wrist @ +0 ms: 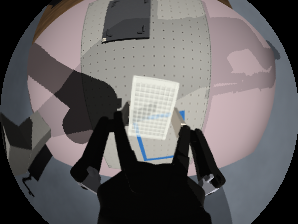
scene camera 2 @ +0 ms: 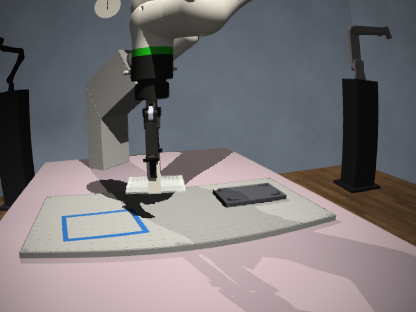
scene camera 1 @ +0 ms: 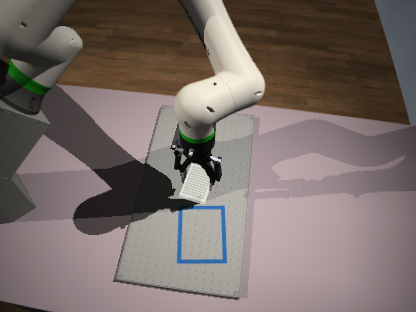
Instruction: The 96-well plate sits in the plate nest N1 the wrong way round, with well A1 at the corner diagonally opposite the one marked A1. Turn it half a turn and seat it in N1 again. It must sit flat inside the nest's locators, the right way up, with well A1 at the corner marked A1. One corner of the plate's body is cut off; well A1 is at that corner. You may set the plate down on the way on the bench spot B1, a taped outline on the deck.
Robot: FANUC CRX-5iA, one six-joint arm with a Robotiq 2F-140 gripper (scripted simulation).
Observation:
The pictures show: the gripper, a white 96-well plate and a dark plate nest N1.
The gripper shows as well in the wrist view and in scene camera 1.

